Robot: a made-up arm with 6 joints.
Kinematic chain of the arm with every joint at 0, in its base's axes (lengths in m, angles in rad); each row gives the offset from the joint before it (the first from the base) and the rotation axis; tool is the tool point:
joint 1: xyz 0 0 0.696 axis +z
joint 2: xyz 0.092 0 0 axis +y
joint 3: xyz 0 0 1.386 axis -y
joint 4: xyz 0 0 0.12 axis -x
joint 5: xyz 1.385 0 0 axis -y
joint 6: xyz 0.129 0 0 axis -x
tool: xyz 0 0 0
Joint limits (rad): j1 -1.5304..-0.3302 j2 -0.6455..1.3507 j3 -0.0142..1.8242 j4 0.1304..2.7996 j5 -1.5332..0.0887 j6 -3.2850..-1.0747
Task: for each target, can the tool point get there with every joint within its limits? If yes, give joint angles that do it. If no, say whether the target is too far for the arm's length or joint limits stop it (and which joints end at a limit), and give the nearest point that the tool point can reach.
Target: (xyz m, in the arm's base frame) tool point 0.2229 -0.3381 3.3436
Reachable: yes | joints -0.9518 -0.3093 0.6818 1.0988 -0.1278 -2.5085
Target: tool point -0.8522 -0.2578 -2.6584
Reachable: no: too far | nearest point 0.0342 -1.7747 -0.4339 | short by 2.835 m
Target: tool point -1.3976 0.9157 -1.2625
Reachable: no: joint limits stop it (at a limit: joint 1, joint 2, joint 3) | nearest point 0.0163 -1.7346 -0.3694 | short by 3.134 m
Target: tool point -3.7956 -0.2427 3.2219
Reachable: no: too far | nearest point -1.9113 0.5674 2.6083 | short by 2.141 m
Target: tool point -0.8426 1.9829 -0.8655
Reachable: no: joint limits stop it (at a limit: joint 2, joint 3, joint 4, joint 5) | nearest point -0.7745 1.8226 2.4793 | short by 3.349 m
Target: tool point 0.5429 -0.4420 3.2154
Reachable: yes | joints -0.5055 -0.1641 0.6818 1.7891 -1.3886 -1.3119
